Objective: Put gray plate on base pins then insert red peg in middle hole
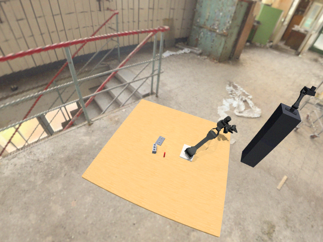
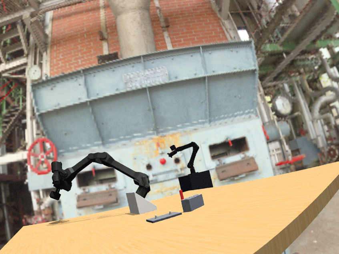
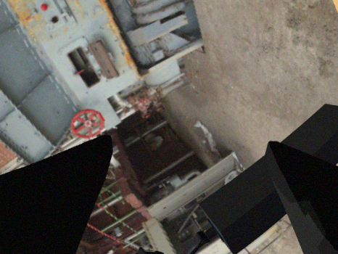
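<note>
My gripper tip is 71 cm short of the gray plate, 54 cm to the right of it and 16 cm above it. Also, from my gripper tip: red peg 58 cm ahead, 56 cm to the left, 15 cm below; then dark flat base 72 cm ahead, 40 cm to the left, 19 cm below.
</note>
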